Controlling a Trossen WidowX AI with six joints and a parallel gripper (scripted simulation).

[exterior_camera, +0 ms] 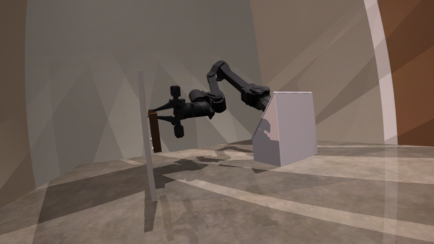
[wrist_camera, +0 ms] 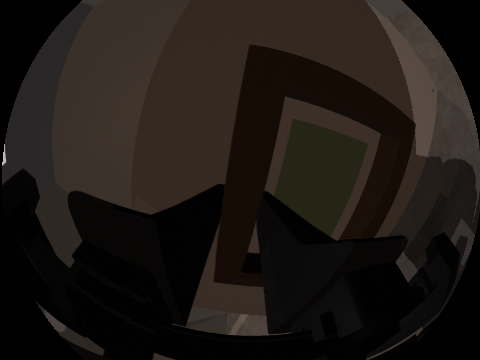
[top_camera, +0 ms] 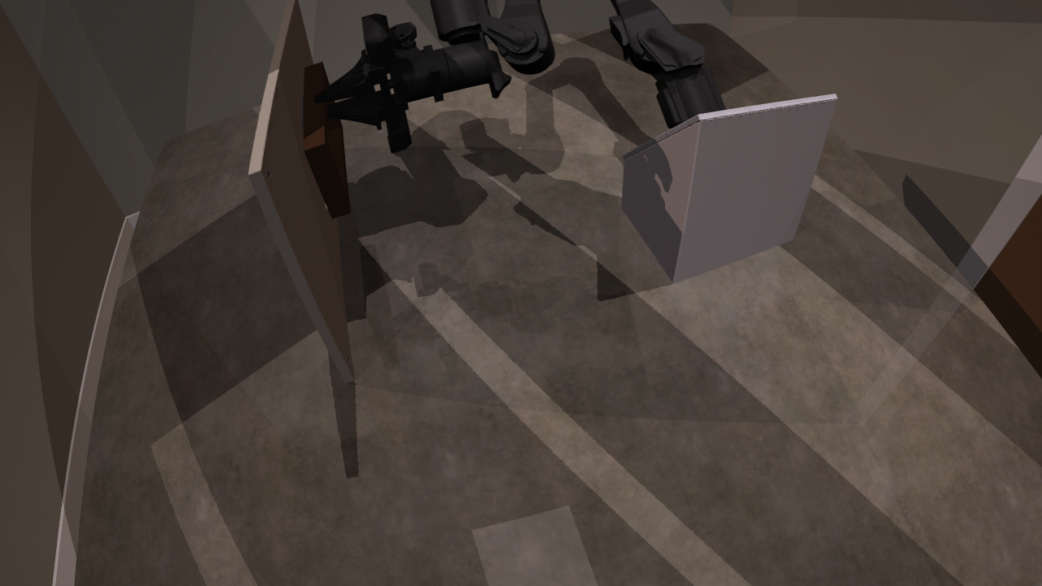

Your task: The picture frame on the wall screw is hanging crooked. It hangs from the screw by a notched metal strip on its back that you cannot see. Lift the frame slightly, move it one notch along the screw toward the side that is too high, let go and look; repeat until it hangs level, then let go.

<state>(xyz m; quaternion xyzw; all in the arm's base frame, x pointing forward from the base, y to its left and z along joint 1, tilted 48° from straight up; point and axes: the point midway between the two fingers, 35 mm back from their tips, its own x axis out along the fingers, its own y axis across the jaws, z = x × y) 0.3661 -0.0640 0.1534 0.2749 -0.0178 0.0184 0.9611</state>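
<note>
Now: the brown wooden picture frame 5 cm below my gripper tip, 1 cm to the right of it and 1 cm ahead of it. From my gripper tip the other things lie so: wall panel: 7 cm below, 2 cm ahead.
</note>
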